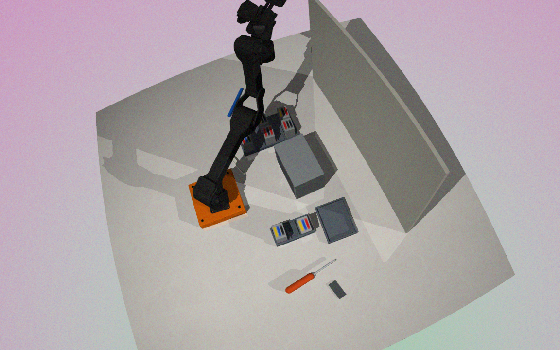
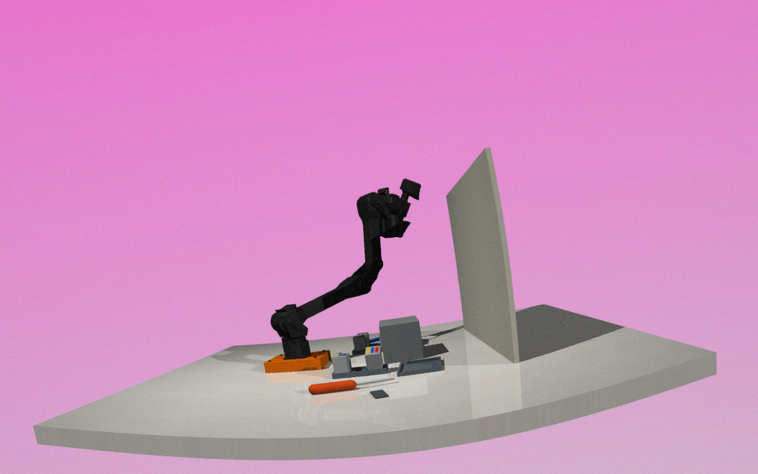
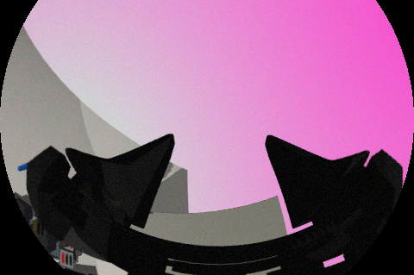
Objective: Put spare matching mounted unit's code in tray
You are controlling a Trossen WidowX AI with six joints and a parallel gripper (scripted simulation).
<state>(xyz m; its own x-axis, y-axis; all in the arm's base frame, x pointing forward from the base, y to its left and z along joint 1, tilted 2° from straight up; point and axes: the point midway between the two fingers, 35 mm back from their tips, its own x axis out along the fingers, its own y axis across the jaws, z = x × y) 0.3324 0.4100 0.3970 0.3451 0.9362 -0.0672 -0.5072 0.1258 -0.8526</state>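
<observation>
Right now my gripper tip is 19 cm past the grey spare, 21 cm to the left of it and 38 cm above it. The rest, counted from my gripper tip: grey unit (6 cm behind, 41 cm to the right, 37 cm below); then dark wall panel (17 cm ahead, 39 cm to the right, 20 cm below); then blue marker pen (20 cm behind, 6 cm to the right, 42 cm below).
</observation>
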